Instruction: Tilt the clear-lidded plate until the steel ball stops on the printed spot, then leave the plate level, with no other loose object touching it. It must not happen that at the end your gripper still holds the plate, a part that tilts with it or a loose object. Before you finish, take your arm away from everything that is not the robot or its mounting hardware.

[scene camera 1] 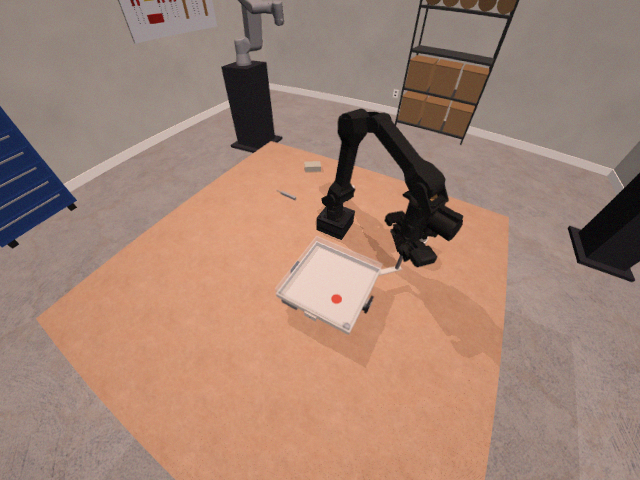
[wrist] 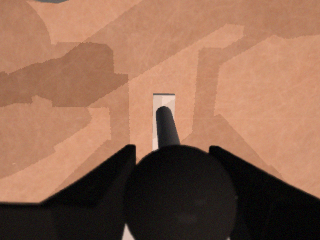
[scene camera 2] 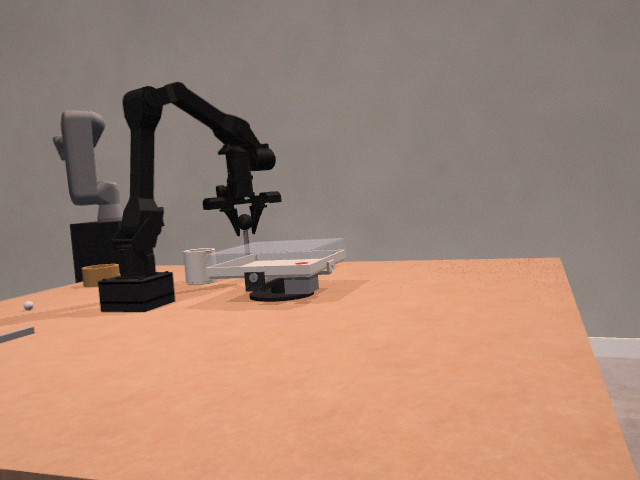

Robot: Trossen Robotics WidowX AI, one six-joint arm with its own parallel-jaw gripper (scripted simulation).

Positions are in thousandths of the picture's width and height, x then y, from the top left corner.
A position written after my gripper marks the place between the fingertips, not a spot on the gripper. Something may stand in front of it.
Observation:
In view: my gripper (scene camera 2: 385, 491), a white mug (scene camera 2: 305, 564) and a white square plate (scene camera 1: 515, 589).
My gripper shows as well in scene camera 1 (scene camera 1: 627, 534) and in the wrist view (wrist: 539, 640). The white square plate shows as well in scene camera 2 (scene camera 2: 468, 545).

